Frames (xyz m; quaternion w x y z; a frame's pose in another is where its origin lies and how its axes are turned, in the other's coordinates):
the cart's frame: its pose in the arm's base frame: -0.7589 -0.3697 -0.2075 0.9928 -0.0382 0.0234 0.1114
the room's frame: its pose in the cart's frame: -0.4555 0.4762 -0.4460 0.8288 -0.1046 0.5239 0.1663
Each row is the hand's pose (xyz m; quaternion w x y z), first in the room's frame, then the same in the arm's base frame.
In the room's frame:
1: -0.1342 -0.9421 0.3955 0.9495 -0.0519 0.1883 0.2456
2: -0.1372 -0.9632 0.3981 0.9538 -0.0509 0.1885 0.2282
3: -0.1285 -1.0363 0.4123 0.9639 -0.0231 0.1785 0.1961
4: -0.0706 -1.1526 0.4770 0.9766 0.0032 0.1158 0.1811
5: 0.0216 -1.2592 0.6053 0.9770 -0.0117 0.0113 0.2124
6: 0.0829 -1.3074 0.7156 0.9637 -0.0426 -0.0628 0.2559
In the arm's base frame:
1: -0.5235 -0.6122 -0.3532 0.5789 -0.1352 0.6898 0.4132
2: -0.5103 -0.6284 -0.3486 0.5865 -0.1446 0.6892 0.4000
3: -0.4544 -0.6784 -0.3485 0.6128 -0.1394 0.6873 0.3642
4: -0.3201 -0.7269 -0.3744 0.6649 -0.1140 0.6481 0.3533
5: -0.1328 -0.7261 -0.4100 0.7107 -0.0841 0.5684 0.4058
6: -0.0028 -0.6932 -0.4257 0.7235 -0.0649 0.5037 0.4675

